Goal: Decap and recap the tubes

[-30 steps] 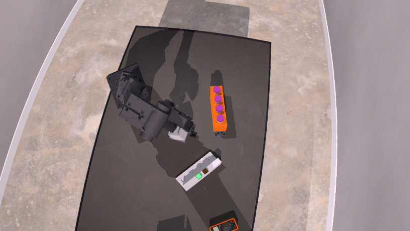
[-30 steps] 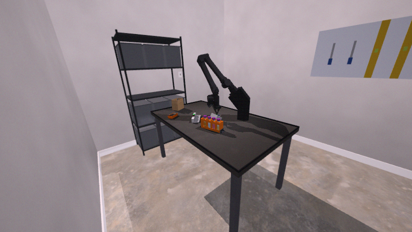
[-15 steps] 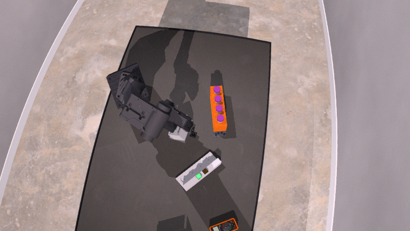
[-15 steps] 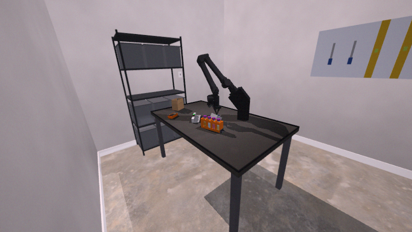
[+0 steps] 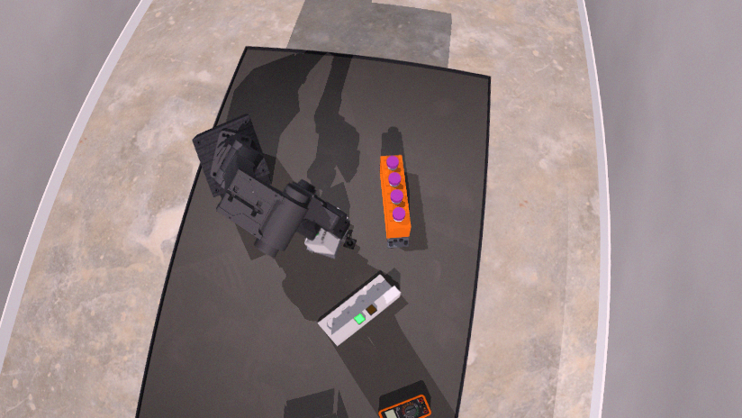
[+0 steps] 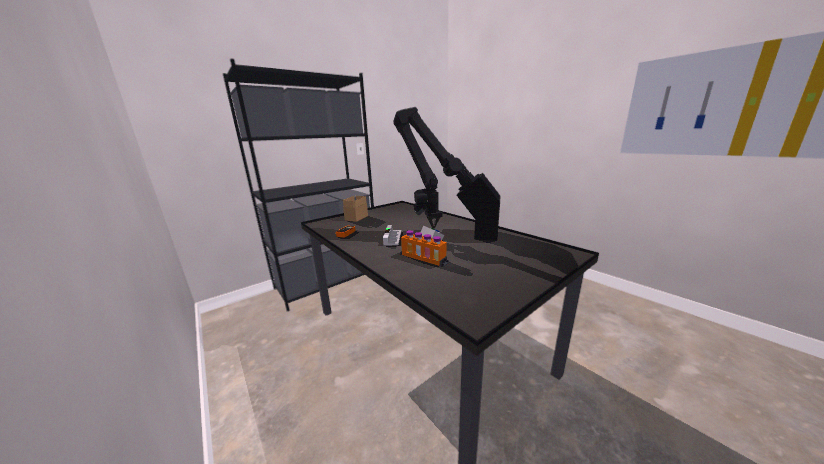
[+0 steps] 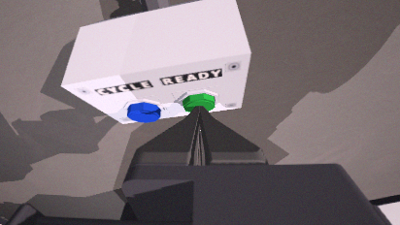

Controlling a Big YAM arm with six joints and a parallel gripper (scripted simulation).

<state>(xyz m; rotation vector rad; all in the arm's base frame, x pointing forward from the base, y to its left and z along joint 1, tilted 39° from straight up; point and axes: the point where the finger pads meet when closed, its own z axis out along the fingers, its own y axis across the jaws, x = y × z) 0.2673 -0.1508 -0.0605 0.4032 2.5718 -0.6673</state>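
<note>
Now: hand 1 cm short of the green key and 1 cm above it. Round my hand: cap 23 cm ahead, 5 cm to the left, 4 cm above; then blue key 2 cm ahead, 4 cm to the left, 1 cm below; then key housing 3 cm ahead, 2 cm to the left, 2 cm below.
</note>
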